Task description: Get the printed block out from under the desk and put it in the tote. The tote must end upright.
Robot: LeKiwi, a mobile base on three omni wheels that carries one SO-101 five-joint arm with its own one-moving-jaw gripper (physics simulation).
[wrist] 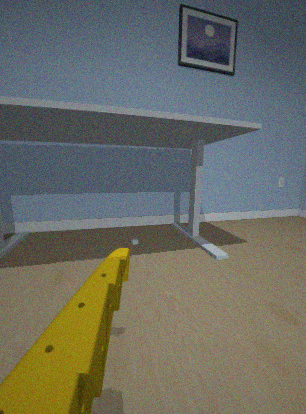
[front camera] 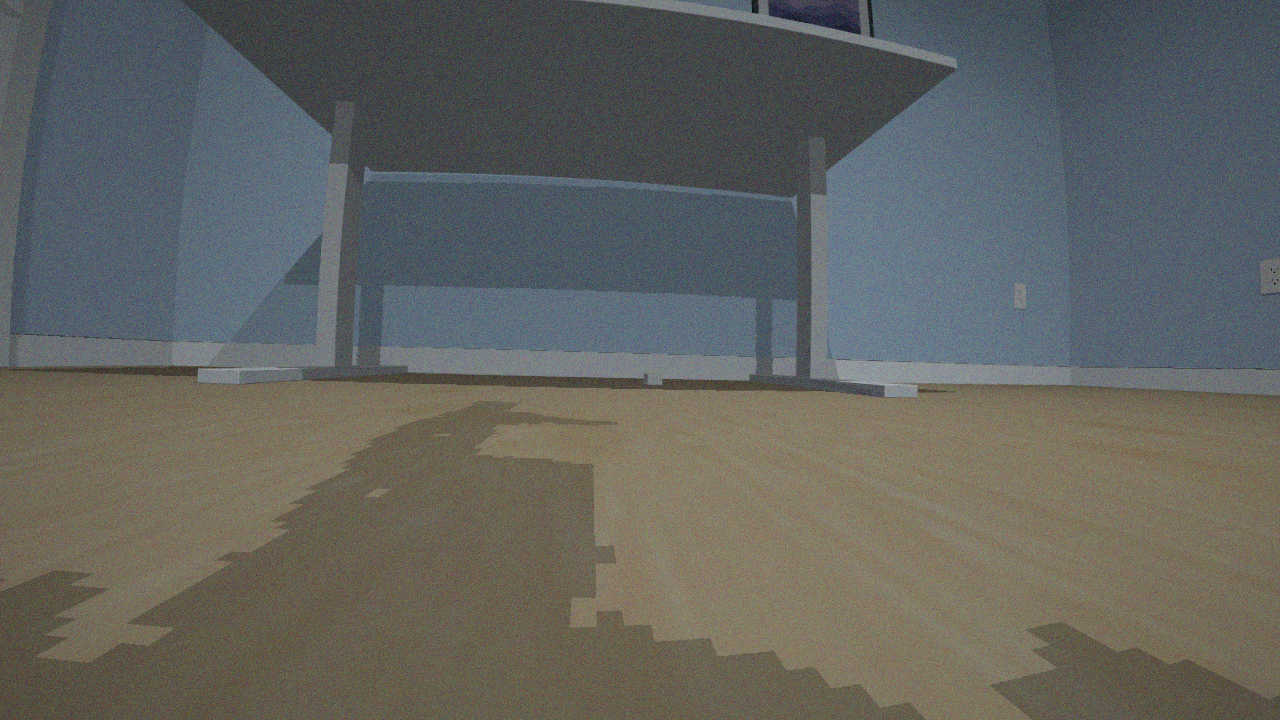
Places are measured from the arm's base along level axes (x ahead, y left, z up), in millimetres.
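Where they show: hand, its tool point: (wrist: 128, 260).
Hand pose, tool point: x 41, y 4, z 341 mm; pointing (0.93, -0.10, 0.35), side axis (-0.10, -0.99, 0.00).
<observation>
Things, the pixels of their top centre, and the offset from my tool point. "spot": a spot on its surface instead. Level surfaces: height alone.
- printed block, centre of its top: (front camera: 653, 373) (wrist: 134, 239) dx +1059, dy -27, dz -402 mm
- desk, height of its surface: dz +264 mm
- desk's left leg, a spot on its surface: (front camera: 338, 241) spot: dx +925, dy +746, dz -101 mm
- right leg, a spot on its surface: (front camera: 810, 268) (wrist: 194, 196) spot: dx +1091, dy -443, dz -111 mm
- right foot, a spot on its surface: (front camera: 881, 389) spot: dx +785, dy -469, dz -415 mm
The printed block (front camera: 653, 378) (wrist: 135, 242) is a small pale block on the floor under the desk (front camera: 572, 98) (wrist: 100, 125), between its two legs and nearer the right one in the front camera view. In the wrist view it shows in the desk's shadow, well beyond the tip of the yellow notched fixed jaw. My gripper is fully open: the moving jaw is swung out of the wrist view, and the fixed jaw touches nothing. The gripper does not show in the front camera view. The tote does not show in either view.
The desk's left leg (front camera: 338, 241) and right leg (front camera: 810, 268) (wrist: 195, 195) stand on long feet; the right foot (front camera: 881, 389) (wrist: 216, 251) reaches forward. A blue wall with a white baseboard (front camera: 537, 361) runs behind. My shadow falls on the floor ahead.
</observation>
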